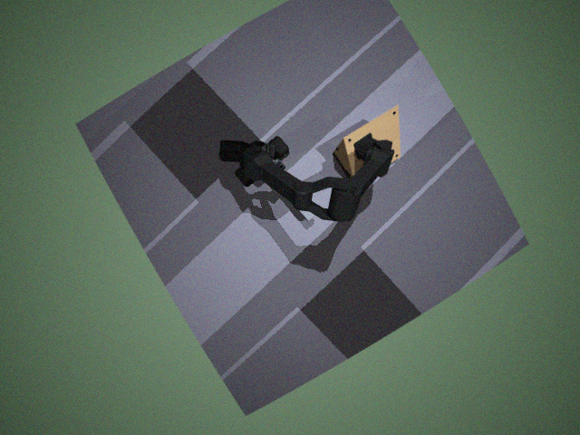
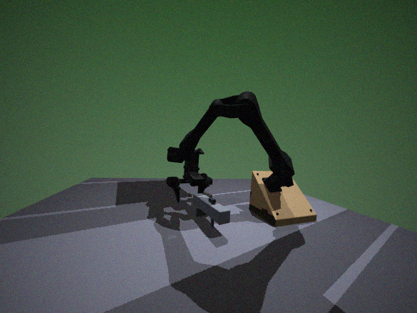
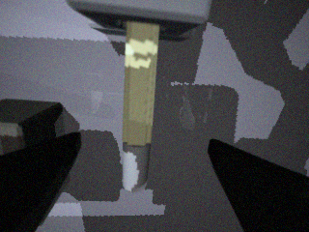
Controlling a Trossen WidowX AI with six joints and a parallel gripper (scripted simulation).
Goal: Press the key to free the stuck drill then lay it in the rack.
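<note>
Right now my gripper tip is 5 cm to the right of the drill, 3 cm below it and 1 cm past it. Also, from my gripper tip: dark key (17 cm to the left, 4 cm above, 3 cm behind); then grey-olive block (8 cm behind, 2 cm to the right); then dark block (15 cm to the left, 3 cm above, 2 cm behind).
</note>
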